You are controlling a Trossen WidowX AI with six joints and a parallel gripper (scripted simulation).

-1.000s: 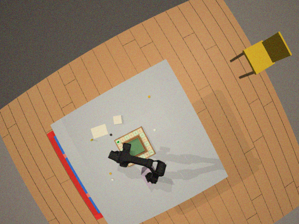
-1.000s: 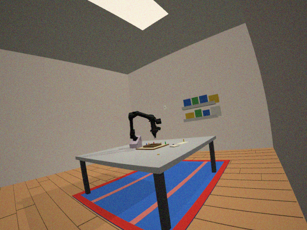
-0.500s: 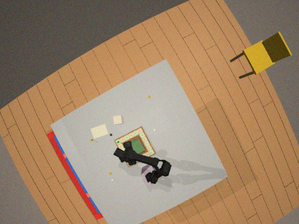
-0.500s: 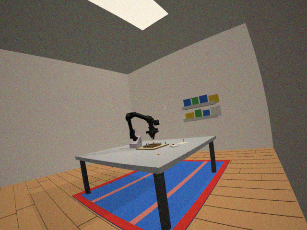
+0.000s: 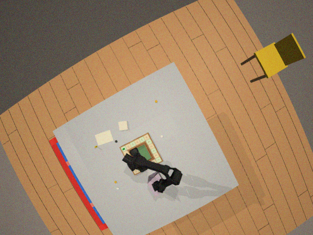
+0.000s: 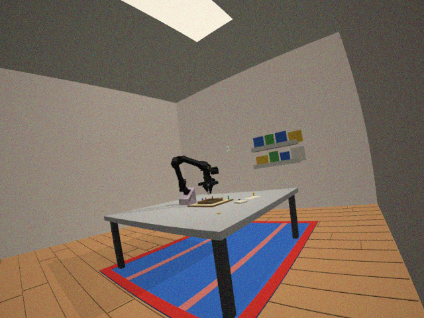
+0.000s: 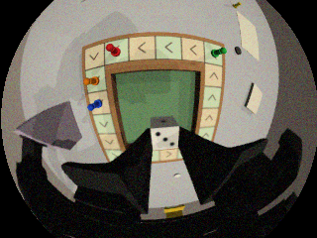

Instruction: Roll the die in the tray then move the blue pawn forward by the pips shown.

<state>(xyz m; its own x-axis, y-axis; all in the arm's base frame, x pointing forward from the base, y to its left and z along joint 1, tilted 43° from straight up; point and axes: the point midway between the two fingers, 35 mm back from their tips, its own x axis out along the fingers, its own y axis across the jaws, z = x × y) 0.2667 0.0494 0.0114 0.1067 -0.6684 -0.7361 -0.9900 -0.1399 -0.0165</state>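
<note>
Right now my gripper tip is 110 mm past the blue pawn, 10 mm to the right of it and 60 mm above it. From my gripper tip the other things lie so: red pawn 80 mm behind, 100 mm to the left, 60 mm below; white die right at my gripper tip; green tray 80 mm below.
</note>
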